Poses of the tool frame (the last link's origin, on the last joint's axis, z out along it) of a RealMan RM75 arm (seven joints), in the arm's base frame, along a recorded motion.
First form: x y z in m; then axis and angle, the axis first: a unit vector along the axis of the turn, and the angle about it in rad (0 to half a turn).
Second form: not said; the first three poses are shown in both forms.
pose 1, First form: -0.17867 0.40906 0.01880 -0.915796 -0.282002 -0.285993 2.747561
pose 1, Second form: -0.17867 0.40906 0.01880 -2.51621 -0.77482 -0.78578
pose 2, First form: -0.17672 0.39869 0.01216 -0.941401 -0.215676 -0.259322 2.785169
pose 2, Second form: -0.17672 0.39869 0.01216 -2.62196 -0.60069 -0.72226
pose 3, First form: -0.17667 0.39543 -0.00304 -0.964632 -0.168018 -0.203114 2.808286
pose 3, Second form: -0.17667 0.39543 -0.00304 -2.70896 -0.47184 -0.57040
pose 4, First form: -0.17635 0.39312 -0.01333 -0.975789 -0.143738 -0.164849 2.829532
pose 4, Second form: -0.17635 0.39312 -0.01333 -2.76103 -0.40671 -0.46645
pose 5, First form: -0.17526 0.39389 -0.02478 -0.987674 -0.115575 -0.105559 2.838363
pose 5, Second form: -0.17526 0.39389 -0.02478 -2.80338 -0.32804 -0.29961
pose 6, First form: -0.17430 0.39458 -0.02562 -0.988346 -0.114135 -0.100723 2.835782
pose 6, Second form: -0.17430 0.39458 -0.02562 -2.80273 -0.32366 -0.28563
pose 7, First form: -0.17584 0.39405 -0.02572 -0.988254 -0.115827 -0.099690 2.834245
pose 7, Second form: -0.17584 0.39405 -0.02572 -2.80095 -0.32828 -0.28255
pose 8, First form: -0.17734 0.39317 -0.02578 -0.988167 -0.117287 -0.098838 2.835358
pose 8, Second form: -0.17734 0.39317 -0.02578 -2.80181 -0.33255 -0.28024
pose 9, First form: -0.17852 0.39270 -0.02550 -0.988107 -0.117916 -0.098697 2.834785
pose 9, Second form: -0.17852 0.39270 -0.02550 -2.80107 -0.33427 -0.27978
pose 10, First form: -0.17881 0.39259 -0.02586 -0.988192 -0.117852 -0.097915 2.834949
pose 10, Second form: -0.17881 0.39259 -0.02586 -2.80147 -0.33410 -0.27758
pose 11, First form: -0.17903 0.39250 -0.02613 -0.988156 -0.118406 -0.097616 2.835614
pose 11, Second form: -0.17903 0.39250 -0.02613 -2.80203 -0.33575 -0.27680
